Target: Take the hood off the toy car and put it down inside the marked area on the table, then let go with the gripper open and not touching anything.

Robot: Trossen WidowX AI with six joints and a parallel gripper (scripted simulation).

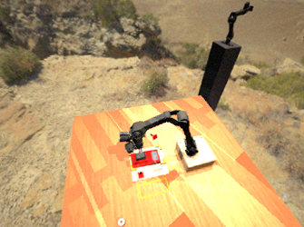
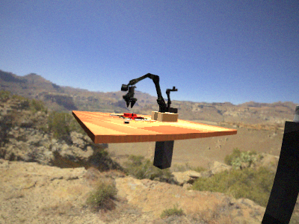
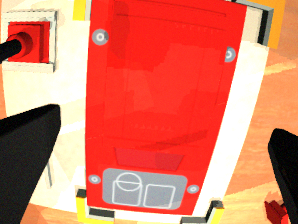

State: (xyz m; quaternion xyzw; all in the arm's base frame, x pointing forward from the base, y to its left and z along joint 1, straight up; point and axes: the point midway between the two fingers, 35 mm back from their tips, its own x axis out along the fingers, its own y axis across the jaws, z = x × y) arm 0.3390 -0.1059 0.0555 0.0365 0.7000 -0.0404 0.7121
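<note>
The hood lies 7 cm below my gripper tip. The rest, counted from my gripper tip: thin white rod (3 cm ahead, 21 cm to the right, 10 cm below).
</note>
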